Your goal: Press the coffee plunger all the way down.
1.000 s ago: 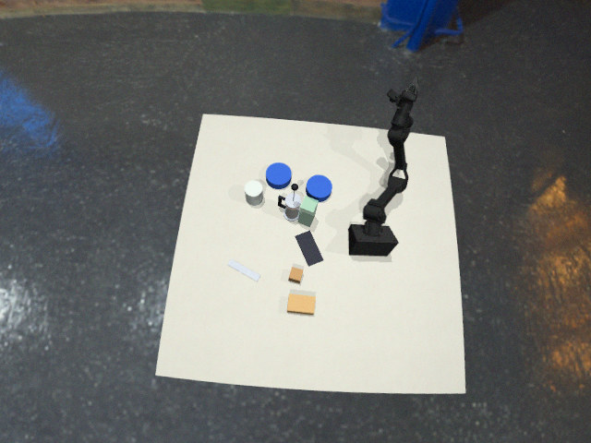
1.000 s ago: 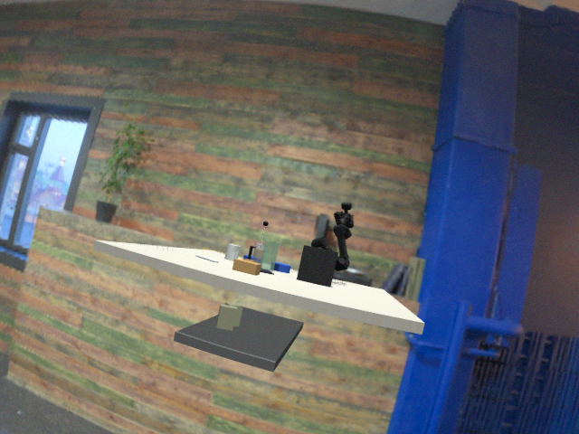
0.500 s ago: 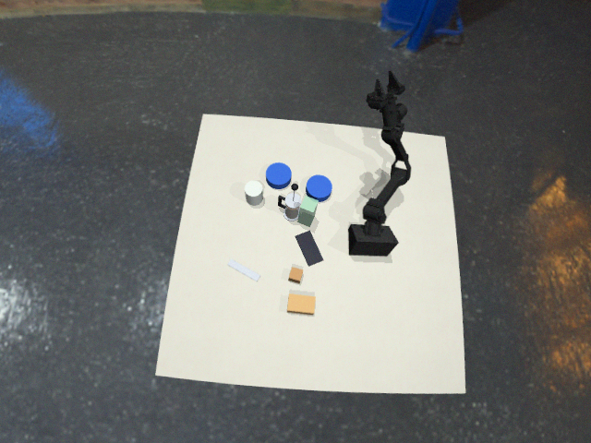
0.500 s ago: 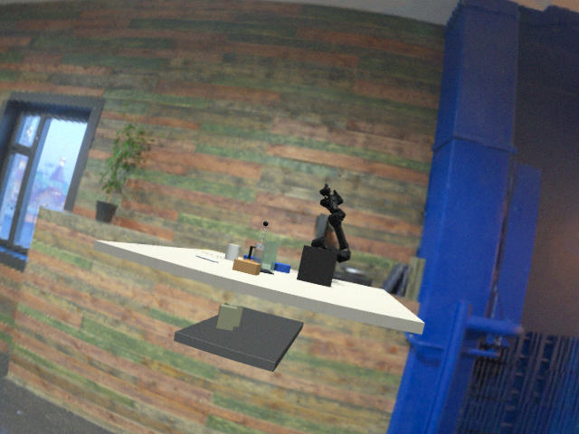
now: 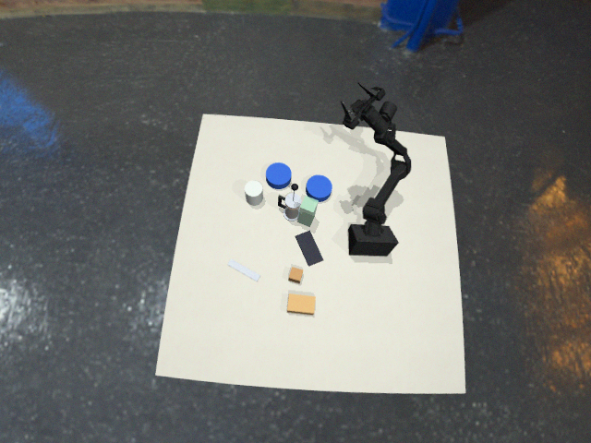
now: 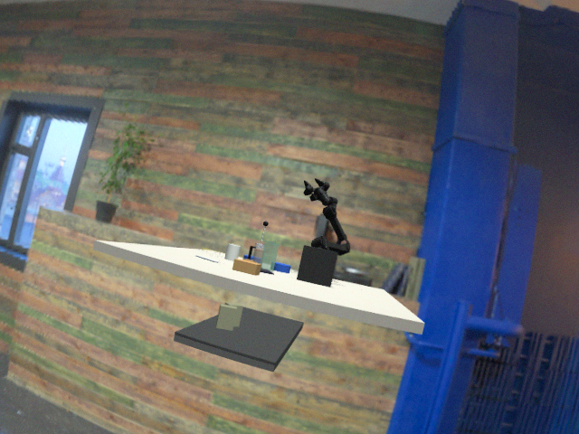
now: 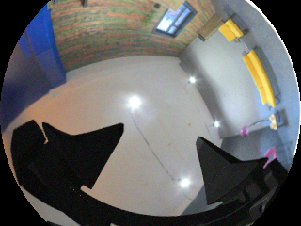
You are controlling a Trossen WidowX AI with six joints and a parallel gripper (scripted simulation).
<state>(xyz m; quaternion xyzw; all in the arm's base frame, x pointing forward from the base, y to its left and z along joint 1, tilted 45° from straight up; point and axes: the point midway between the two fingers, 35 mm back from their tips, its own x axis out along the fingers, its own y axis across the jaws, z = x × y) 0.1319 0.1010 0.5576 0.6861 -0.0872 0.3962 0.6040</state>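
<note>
The coffee press is 48 cm below my gripper tip, 22 cm to the left of it and 16 cm ahead of it. Round my gripper tip: pale green box: 52 cm below, 25 cm to the left, 8 cm ahead; then white cylinder: 55 cm below, 33 cm ahead, 17 cm to the left; then dark flat card: 60 cm below, 38 cm to the left, 5 cm ahead.
</note>
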